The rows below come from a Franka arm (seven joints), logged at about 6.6 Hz.
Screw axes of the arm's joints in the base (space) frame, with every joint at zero. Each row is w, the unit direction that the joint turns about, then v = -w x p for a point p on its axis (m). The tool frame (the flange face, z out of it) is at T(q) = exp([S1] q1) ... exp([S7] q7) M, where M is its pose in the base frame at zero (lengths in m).
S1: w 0 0 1 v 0 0 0
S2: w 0 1 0 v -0.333 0 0
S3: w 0 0 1 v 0 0 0
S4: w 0 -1 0 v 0.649 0 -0.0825
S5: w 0 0 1 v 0 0 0
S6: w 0 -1 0 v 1.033 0 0
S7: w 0 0 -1 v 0 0.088 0
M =
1 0 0 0.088
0 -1 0 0
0 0 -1 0.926
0 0 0 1
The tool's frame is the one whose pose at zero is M.
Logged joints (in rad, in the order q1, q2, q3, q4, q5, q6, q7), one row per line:
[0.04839 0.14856 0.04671 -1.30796 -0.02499 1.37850 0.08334]
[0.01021 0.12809 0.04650 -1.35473 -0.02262 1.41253 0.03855]
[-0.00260 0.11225 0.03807 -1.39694 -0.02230 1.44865 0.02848]
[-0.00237 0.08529 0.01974 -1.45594 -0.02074 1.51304 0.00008]
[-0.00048 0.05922 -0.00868 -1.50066 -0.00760 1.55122 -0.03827]
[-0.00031 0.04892 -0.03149 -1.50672 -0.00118 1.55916 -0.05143]
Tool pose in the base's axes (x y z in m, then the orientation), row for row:
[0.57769 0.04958 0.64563 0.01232 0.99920 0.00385 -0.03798]
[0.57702 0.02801 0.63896 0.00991 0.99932 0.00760 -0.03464]
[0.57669 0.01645 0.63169 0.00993 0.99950 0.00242 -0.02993]
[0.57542 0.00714 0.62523 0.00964 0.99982 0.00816 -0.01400]
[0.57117 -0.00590 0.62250 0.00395 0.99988 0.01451 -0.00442]
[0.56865 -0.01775 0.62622 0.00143 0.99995 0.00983 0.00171]
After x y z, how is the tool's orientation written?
As a quaternion, w x y z.
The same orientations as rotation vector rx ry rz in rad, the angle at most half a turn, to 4 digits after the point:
[3.1147 0.0120 -0.1184]
[3.1198 0.0237 -0.1081]
[3.1203 0.0076 -0.0934]
[3.1219 0.0255 -0.0437]
[3.1333 0.0455 -0.0139]
[3.1386 0.0309 0.0054]

